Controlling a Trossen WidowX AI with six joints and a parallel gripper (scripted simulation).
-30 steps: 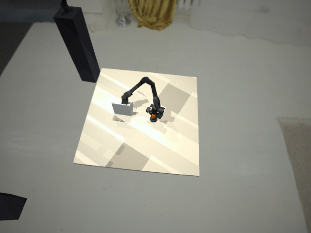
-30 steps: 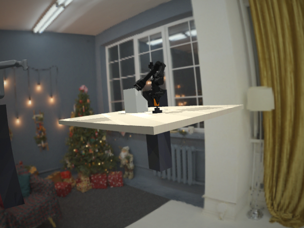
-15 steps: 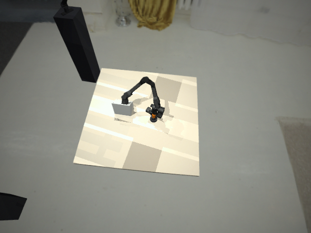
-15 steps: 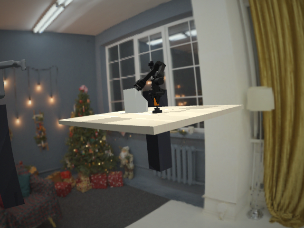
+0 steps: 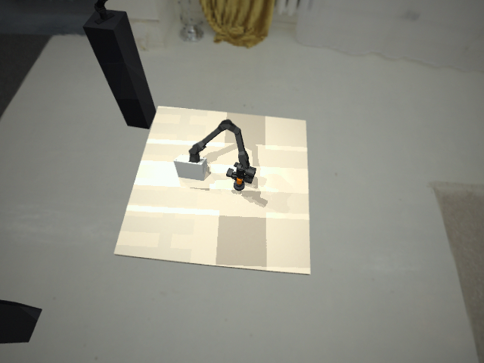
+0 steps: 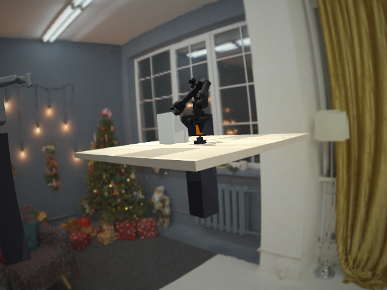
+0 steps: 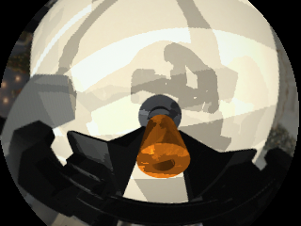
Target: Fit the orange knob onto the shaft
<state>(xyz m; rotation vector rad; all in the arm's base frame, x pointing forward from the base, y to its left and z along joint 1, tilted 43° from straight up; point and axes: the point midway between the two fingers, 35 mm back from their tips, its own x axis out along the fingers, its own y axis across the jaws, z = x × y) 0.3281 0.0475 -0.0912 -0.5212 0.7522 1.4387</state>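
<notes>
Right now my gripper tip is 2 cm below the orange knob. The rest, counted from my gripper tip: dark round pedestal (4 cm below).
</notes>
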